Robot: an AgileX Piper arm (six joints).
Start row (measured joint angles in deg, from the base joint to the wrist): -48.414 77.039 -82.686 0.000 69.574 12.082
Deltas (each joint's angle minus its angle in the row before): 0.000 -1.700 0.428 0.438 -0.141 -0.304; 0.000 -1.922 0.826 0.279 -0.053 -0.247; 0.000 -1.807 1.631 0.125 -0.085 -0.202; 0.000 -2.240 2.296 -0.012 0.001 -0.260; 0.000 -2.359 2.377 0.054 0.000 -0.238; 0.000 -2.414 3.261 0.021 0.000 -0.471; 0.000 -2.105 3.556 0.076 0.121 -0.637
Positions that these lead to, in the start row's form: -48.414 75.339 -82.258 0.438 69.433 11.778; -48.414 73.417 -81.432 0.717 69.380 11.531; -48.414 71.610 -79.801 0.842 69.295 11.329; -48.414 69.370 -77.505 0.830 69.296 11.069; -48.414 67.011 -75.128 0.884 69.296 10.831; -48.414 64.597 -71.867 0.905 69.296 10.360; -48.414 62.492 -68.311 0.981 69.417 9.723
